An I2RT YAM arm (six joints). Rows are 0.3 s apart.
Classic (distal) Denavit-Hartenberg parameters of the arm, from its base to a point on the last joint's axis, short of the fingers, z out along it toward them. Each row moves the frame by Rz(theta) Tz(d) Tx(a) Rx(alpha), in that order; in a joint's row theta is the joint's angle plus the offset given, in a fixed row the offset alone. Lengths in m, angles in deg.
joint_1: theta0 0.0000, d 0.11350, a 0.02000, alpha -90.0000
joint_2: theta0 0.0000, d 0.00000, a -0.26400, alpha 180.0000
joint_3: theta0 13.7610, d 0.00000, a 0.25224, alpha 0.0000
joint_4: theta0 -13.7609, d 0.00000, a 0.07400, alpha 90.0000
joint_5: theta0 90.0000, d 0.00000, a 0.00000, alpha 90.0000
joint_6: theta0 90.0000, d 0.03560, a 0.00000, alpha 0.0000
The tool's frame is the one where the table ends.
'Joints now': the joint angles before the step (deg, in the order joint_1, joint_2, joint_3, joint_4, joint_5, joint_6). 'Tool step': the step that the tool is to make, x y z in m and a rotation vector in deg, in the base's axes. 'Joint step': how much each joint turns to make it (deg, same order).
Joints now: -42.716 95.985 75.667 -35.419 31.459 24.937
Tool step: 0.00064 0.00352 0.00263 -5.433 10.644 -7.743
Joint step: 1.613 1.999 3.048 -7.146 14.387 2.827
